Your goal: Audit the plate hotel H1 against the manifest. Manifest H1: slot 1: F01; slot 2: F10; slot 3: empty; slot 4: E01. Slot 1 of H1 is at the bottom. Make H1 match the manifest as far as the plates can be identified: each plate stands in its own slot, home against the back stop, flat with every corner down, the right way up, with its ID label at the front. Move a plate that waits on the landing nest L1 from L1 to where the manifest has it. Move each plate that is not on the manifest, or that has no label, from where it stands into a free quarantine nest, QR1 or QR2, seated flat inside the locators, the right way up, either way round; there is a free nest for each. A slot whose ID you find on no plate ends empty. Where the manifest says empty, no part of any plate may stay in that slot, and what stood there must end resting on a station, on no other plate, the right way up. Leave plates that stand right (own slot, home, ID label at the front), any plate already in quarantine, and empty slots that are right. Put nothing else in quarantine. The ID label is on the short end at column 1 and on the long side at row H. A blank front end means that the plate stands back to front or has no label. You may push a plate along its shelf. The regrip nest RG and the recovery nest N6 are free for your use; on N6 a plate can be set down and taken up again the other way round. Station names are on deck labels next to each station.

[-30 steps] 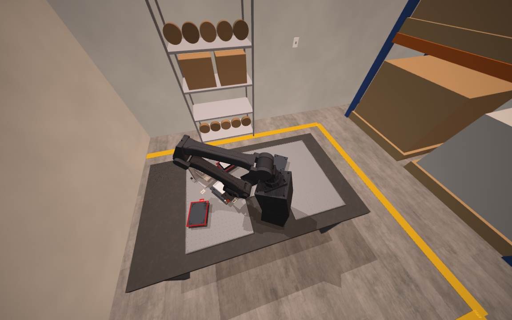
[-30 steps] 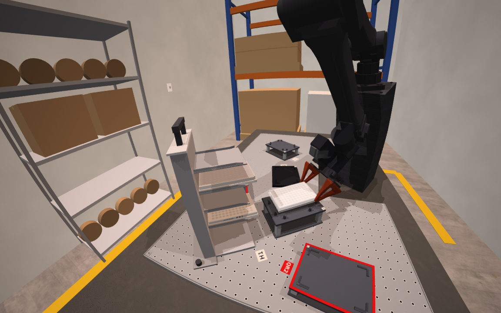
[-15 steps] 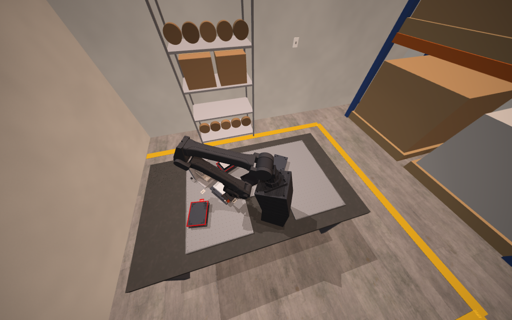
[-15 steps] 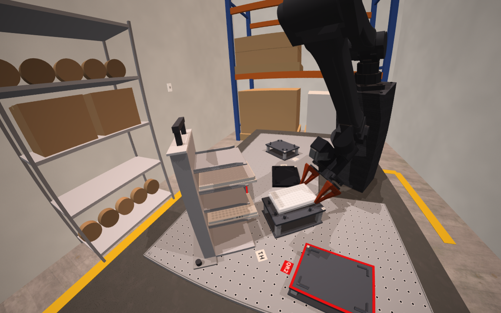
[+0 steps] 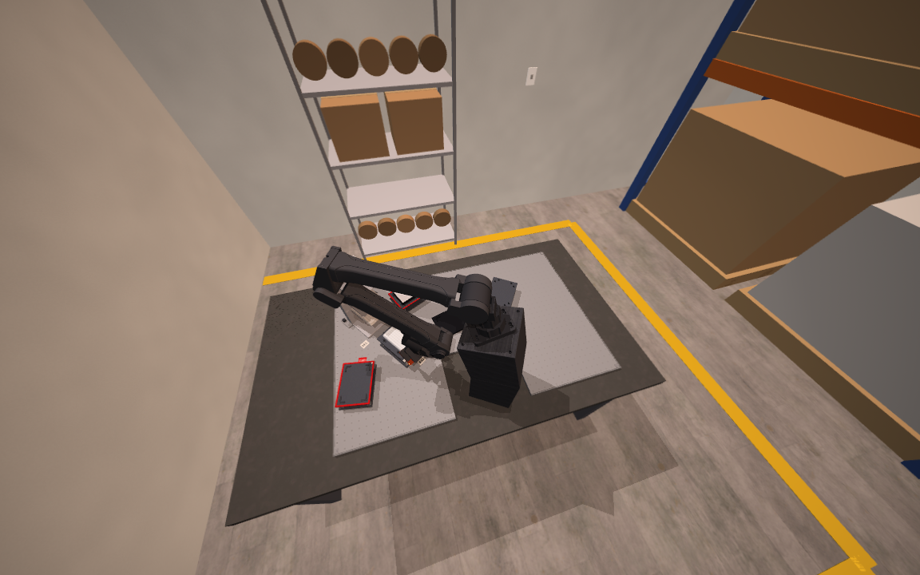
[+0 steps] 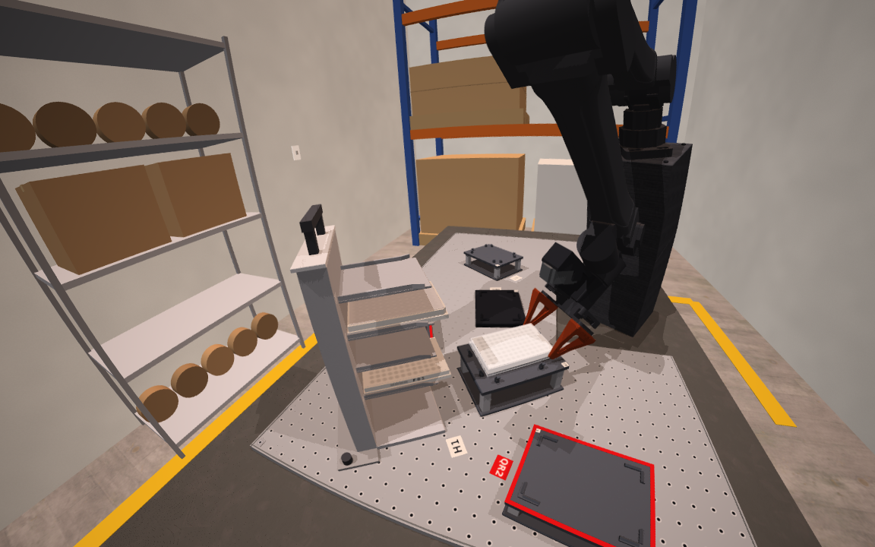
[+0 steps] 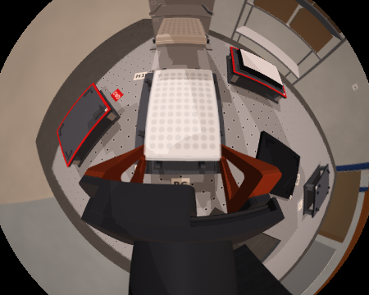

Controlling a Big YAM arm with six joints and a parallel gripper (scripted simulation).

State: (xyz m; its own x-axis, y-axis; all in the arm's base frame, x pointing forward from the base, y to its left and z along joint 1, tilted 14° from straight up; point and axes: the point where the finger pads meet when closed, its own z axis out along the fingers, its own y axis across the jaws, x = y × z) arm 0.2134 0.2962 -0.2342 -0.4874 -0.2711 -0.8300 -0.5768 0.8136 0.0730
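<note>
Now: hand 4 cm to the right of the dark regrip nest, 4 cm short of it and 2 cm above it. The rest, counted from my hand: H1 deck label: 19 cm to the left, 10 cm ahead, 8 cm below; then flat black nest: 20 cm to the right, 11 cm ahead, 7 cm below; then quarantine nest QR2: 23 cm to the left, 8 cm behind, 4 cm below.
</note>
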